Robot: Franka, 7 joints.
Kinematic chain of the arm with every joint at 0, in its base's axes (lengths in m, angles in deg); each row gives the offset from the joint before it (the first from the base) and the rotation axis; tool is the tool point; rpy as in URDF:
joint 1: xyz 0 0 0.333 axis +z
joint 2: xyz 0 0 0 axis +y
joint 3: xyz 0 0 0.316 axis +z
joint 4: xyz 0.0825 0 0 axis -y
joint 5: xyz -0.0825 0 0.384 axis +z
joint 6: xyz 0 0 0 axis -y
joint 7: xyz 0.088 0 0 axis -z
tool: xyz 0 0 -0.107 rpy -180 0 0
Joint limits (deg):
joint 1: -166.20..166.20
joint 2: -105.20..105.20
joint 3: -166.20..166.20
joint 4: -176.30..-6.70
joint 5: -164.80..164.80
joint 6: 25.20..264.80
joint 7: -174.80..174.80
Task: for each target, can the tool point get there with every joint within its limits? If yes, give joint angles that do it. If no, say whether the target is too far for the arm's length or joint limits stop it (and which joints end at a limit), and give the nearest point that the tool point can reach.
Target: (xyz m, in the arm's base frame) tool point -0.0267 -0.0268 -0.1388
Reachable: yes | joints -61.28 87.67 2.02 -134.27 -50.11 110.73 59.09
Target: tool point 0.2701 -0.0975 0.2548
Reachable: yes | joints 71.54 -71.58 -122.71 -145.82 -138.99 228.50 -134.92
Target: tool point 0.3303 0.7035 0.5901
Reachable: yes | joints 59.03 73.98 79.42 -20.71 -24.56 196.32 115.14
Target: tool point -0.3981 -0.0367 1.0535
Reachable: yes | joints 86.42 -3.58 91.21 -41.00 8.85 118.43 11.08
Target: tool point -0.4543 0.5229 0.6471
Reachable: yes | joints -102.72 -44.28 -97.69 -72.73 1.58 124.26 -71.04
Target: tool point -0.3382 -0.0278 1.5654
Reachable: no: too far | nearest point -0.2270 -0.0187 1.1601 | short by 0.420 m
